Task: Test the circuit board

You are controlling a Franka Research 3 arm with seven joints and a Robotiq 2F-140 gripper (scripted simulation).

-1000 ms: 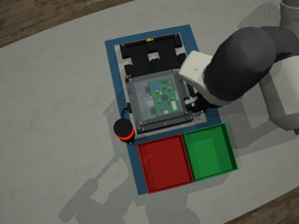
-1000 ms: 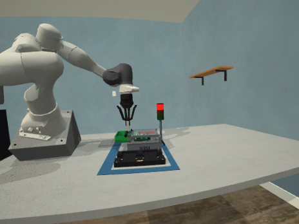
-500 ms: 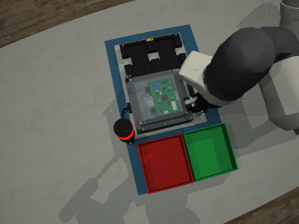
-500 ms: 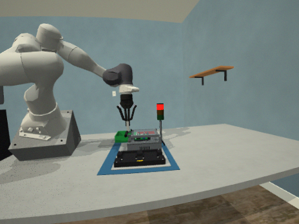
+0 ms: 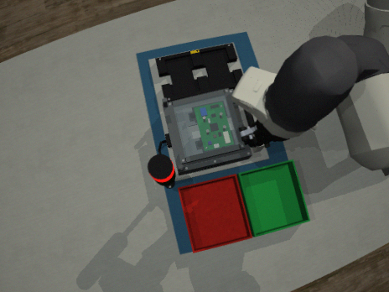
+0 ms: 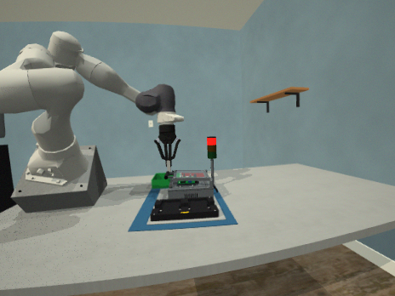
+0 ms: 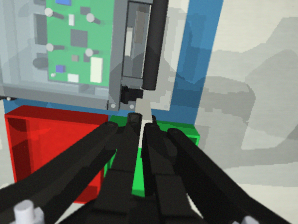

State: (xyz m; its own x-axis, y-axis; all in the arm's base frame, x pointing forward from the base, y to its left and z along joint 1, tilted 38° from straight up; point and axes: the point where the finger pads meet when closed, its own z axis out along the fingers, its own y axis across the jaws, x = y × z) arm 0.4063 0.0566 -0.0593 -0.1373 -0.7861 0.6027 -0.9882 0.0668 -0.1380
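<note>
Now: hand 10 mm short of the latch hook, 20 mm to the left of it and 30 mm above it. Round my hand: clear lid: 70 mm ahead, 90 mm to the right, 30 mm below; then green circuit board: 70 mm ahead, 80 mm to the right, 50 mm below; then tester plate: 80 mm ahead, 80 mm to the right, 50 mm below.
</note>
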